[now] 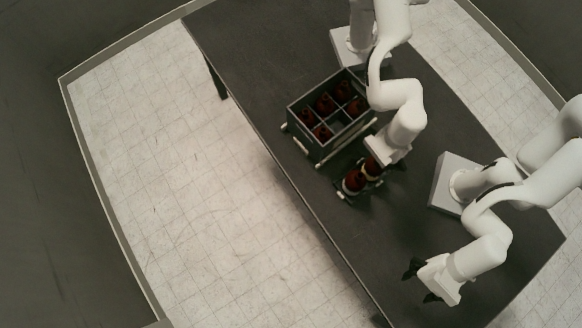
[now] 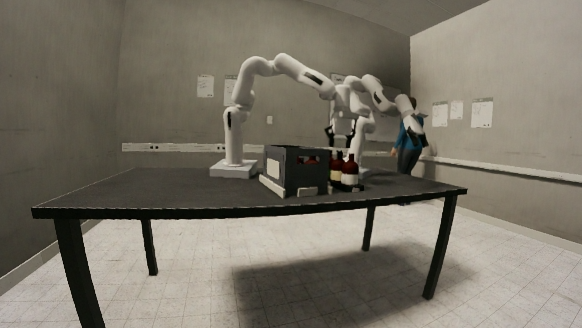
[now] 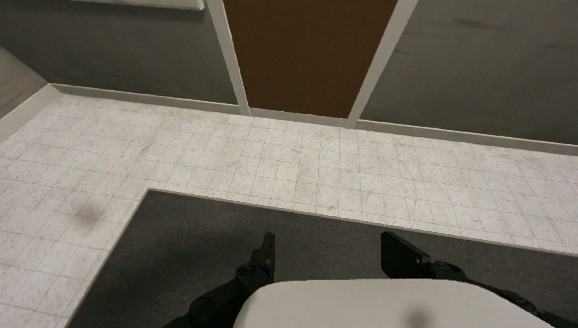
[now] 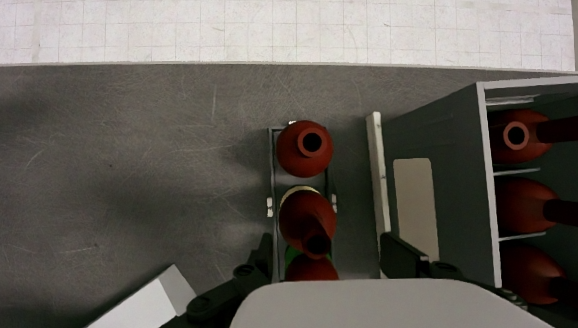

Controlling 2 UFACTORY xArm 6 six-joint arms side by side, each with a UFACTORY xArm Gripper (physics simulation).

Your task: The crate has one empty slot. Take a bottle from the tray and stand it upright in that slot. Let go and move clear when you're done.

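Places are measured from the left arm's base along level axes (x right, y ahead, z up), in centimetres.
Pixels of known places: left gripper, fingertip midpoint: [image 1: 414, 288] [image 2: 421, 146] [image 3: 327, 250]; right gripper, fingertip midpoint: [image 2: 339, 147] [image 4: 326, 251]; left arm's base, origin of the base link: [image 1: 463, 186]; right arm's base, origin of the base link: [image 1: 360, 42] [image 2: 234, 164].
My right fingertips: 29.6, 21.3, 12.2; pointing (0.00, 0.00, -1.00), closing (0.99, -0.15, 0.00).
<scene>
Ahead of a thing's pixels: the offset from my right fingertips to its top centre, as dx, dy, dz. "*": to the spot under its first point.
The grey crate @(+23.2, -2.5, -0.3) [image 1: 304, 136] [image 2: 306, 181] [image 4: 445, 140] holds several brown bottles; its empty slot @(* +21.1, -5.0, -17.0) [image 1: 337, 124] is on the side nearer the tray. The tray [image 2: 358, 188] [image 4: 271, 172] beside the crate holds upright brown bottles: a white-labelled one @(+0.5, +8.8, -1.8) [image 1: 354, 182] [image 2: 350, 172] [image 4: 295, 162], a cream-labelled one @(-0.5, -0.2, -1.8) [image 1: 371, 168] [image 2: 336, 173] [image 4: 303, 215] and a green-labelled one @(* -1.1, -5.8, -6.9) [image 4: 311, 271], partly hidden by my right gripper's body. My right gripper [image 2: 341, 142] [image 4: 326, 251] is open above the tray, its fingers apart over the green-labelled end. My left gripper [image 1: 415, 289] [image 2: 420, 142] [image 3: 327, 250] is open and empty, away from both.
White rails @(+13.3, -1.9, -14.8) [image 1: 347, 142] [image 4: 378, 170] lie along the crate's foot, between crate and tray. The left arm's base [image 1: 440, 185] [image 4: 145, 305] stands near the tray. The right arm's base [image 1: 342, 47] [image 2: 233, 171] stands near the crate. A person [image 2: 411, 142] stands behind the table.
</scene>
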